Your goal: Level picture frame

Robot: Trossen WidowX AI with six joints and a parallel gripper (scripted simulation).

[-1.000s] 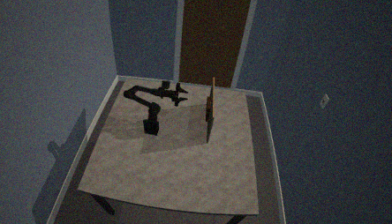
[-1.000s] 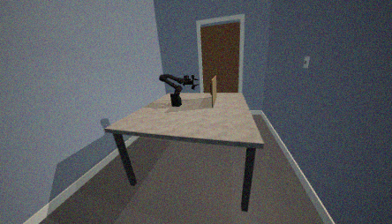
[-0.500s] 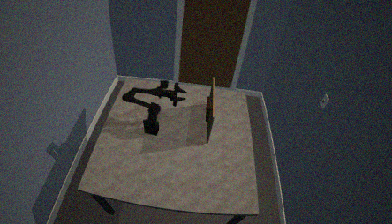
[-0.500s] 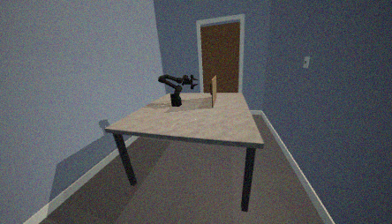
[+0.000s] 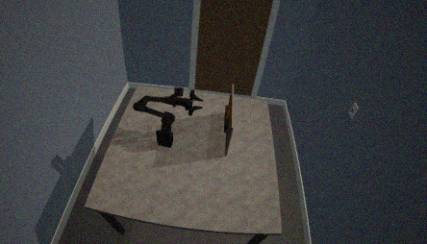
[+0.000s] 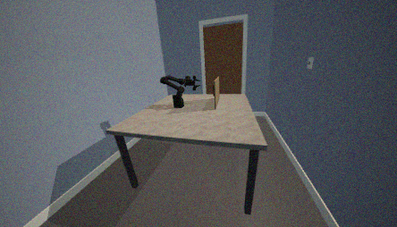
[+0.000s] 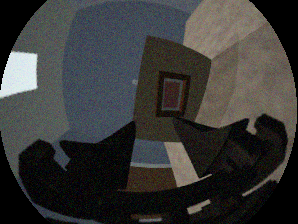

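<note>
My gripper tip is 19 cm short of the picture frame and 9 cm above it. From my gripper tip the other things lie so: wall panel: 20 cm ahead, 2 cm to the left, 11 cm below.
</note>
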